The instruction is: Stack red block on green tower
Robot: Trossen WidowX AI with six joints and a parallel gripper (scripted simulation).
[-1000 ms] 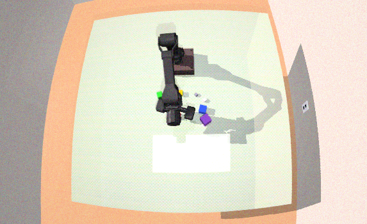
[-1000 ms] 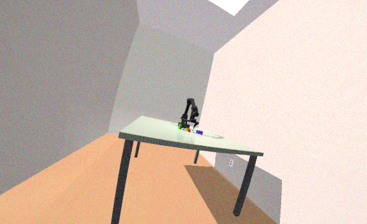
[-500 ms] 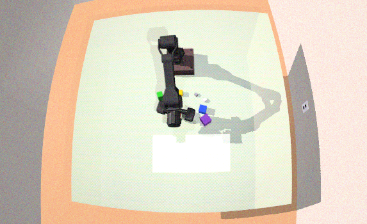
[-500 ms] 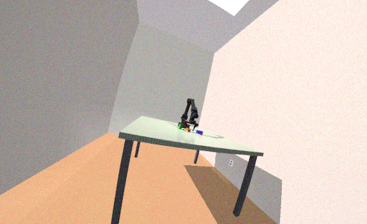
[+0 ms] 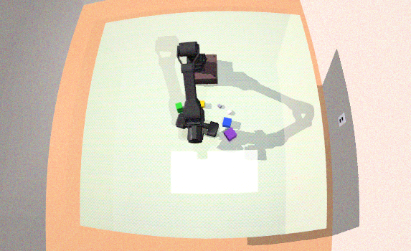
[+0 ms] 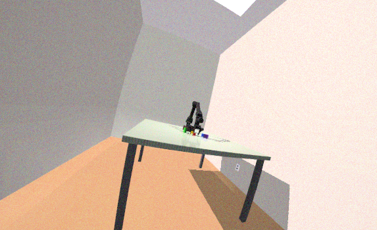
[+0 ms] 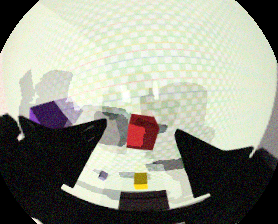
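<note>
The yellow block lies 13 cm behind my gripper tip and 3 cm to the left of it. Round my gripper tip: blue block (1 cm behind, 14 cm to the left, 1 cm above); red block (1 cm above); purple block (5 cm ahead, 14 cm to the left, 1 cm above).
</note>
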